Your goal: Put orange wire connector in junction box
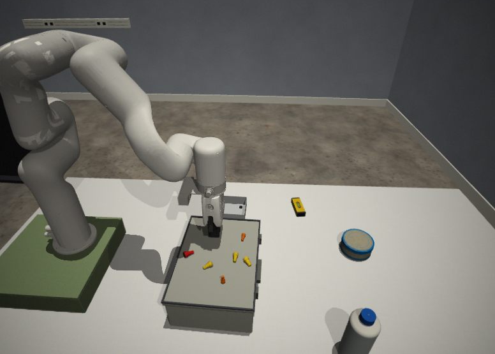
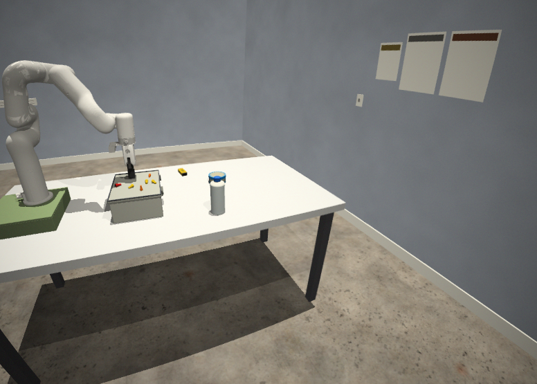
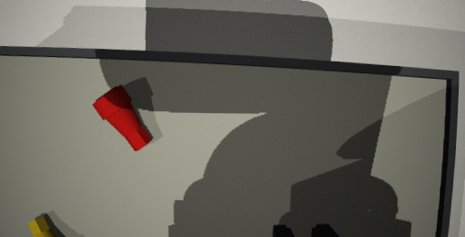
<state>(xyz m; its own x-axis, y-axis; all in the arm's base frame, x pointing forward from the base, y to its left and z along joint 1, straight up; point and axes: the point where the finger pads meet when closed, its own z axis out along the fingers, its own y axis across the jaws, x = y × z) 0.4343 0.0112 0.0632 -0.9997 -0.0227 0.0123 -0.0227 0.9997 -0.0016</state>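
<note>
My gripper is now 30 mm short of the steel junction box, 220 mm to the right of it and 130 mm above it. The rest, counted from my hand: yellow spirit level: 280 mm ahead, 260 mm to the left, 120 mm below; then red wire connector: 60 mm behind, 80 mm to the right, 20 mm below; then grey tool case: 20 mm ahead, 80 mm to the right, 50 mm below.
</note>
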